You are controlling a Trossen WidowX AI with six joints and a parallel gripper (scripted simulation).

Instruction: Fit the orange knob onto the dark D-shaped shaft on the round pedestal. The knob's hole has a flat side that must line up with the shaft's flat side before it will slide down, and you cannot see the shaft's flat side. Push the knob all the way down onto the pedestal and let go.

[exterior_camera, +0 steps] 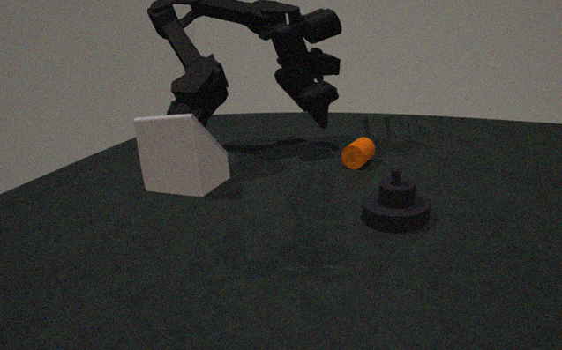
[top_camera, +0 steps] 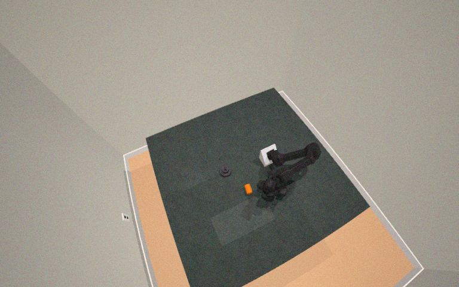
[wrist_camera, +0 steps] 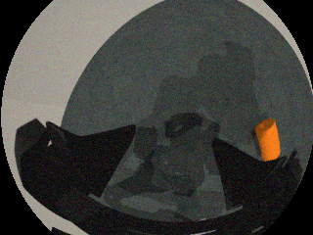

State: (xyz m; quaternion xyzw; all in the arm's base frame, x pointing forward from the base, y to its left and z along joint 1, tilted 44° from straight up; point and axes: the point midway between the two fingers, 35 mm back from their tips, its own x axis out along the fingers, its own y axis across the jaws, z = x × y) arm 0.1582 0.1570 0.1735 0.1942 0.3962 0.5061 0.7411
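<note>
Now: the orange knob 12 cm to the right of my gripper tip, 10 cm ahead of it and 3 cm below it. Round my gripper tip: dark round pedestal: 33 cm to the right, 18 cm ahead, 2 cm below.
</note>
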